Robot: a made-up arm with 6 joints.
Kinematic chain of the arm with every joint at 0, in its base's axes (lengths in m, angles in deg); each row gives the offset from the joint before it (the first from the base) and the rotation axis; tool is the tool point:
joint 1: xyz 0 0 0.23 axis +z
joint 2: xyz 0 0 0 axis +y
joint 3: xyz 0 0 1.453 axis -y
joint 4: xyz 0 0 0 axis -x
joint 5: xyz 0.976 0 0 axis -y
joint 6: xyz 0 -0.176 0 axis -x
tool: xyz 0 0 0
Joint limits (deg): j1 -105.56..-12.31 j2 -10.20..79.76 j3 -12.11..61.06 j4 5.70..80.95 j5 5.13..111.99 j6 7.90..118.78
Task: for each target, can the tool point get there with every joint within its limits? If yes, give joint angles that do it. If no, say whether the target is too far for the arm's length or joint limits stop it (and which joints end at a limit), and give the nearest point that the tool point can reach.
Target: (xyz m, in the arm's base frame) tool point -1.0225 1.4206 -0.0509
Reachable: no: joint limits stop it (at a limit: joint 1, joint 2, joint 3, joint 4) | nearest point -0.3615 -0.6454 1.6450 | short by 2.753 m
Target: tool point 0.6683 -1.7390 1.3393
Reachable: yes | joints -65.94 37.02 25.58 55.88 74.36 20.78
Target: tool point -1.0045 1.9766 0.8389
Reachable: no: joint limits stop it (at a limit: joint 1, joint 2, joint 3) | nearest point -0.1288 0.0762 2.6166 | short by 2.746 m
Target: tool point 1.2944 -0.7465 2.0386
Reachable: yes | joints -25.48 26.36 49.65 48.33 98.27 30.64
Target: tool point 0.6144 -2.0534 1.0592
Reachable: yes | joints -69.95 52.79 42.78 43.89 77.37 59.17
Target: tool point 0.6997 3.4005 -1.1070
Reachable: no: too far | nearest point 1.5297 -0.3621 -0.4928 | short by 3.902 m
